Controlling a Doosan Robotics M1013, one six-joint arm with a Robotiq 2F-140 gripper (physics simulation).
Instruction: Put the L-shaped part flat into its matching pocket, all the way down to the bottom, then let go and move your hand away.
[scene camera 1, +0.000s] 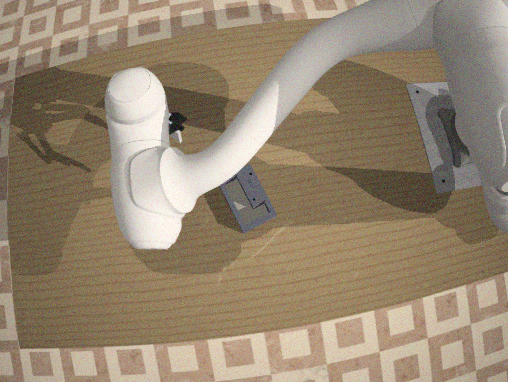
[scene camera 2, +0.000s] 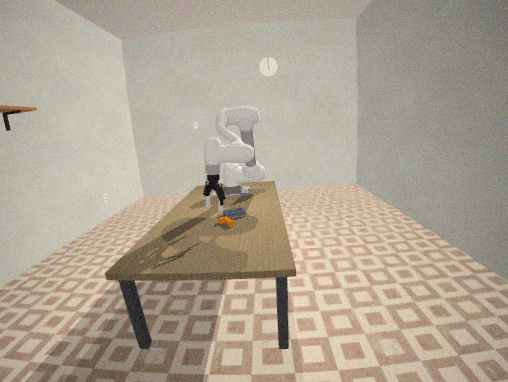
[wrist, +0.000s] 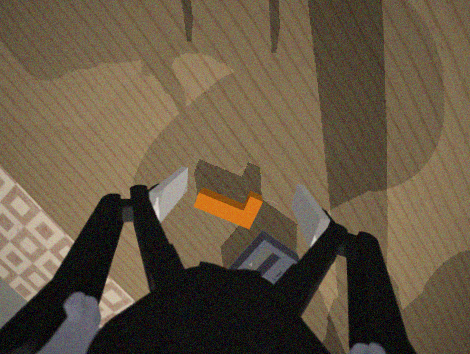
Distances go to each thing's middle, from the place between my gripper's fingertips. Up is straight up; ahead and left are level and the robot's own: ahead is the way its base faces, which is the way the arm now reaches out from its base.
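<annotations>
The orange L-shaped part (wrist: 209, 201) is 10 cm below my hand, and it's also 4 cm behind it and 6 cm to the left of it. As for the grey pocket block (scene camera 1: 248, 201), measured from my hand that's 10 cm to the left, 19 cm behind and 10 cm below.
</annotations>
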